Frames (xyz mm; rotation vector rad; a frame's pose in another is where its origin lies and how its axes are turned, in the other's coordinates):
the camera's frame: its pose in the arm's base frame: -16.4 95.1 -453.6 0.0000 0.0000 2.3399
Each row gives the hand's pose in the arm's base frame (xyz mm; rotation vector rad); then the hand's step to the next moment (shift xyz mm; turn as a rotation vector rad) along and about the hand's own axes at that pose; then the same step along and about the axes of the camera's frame.
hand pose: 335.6 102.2 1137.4 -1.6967 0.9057 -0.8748
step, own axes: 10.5 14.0 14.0 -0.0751 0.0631 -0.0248
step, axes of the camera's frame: -15.0 -5.9 -15.5 0.0755 0.0199 -0.0643
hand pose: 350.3 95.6 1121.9 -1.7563 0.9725 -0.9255
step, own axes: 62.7 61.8 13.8 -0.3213 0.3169 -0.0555
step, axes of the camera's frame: -66.5 30.7 -50.8 0.3021 0.0577 -0.3349
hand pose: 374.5 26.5 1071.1 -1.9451 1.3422 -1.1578
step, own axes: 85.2 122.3 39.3 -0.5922 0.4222 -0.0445
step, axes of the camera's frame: -82.5 98.7 -84.9 0.5094 -0.0274 -0.5203
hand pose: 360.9 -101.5 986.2 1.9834 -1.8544 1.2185
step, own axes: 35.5 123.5 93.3 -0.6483 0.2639 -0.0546
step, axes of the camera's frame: -29.0 129.6 -87.1 0.4697 -0.1875 -0.4870
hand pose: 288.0 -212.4 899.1 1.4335 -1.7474 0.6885
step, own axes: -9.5 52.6 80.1 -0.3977 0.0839 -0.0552
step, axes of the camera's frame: 13.7 81.1 -50.2 0.2319 -0.1727 -0.2909
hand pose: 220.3 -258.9 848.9 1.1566 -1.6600 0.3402
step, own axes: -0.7 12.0 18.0 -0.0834 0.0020 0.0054
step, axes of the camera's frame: 9.6 18.9 -4.6 0.0326 -0.0247 -0.0729
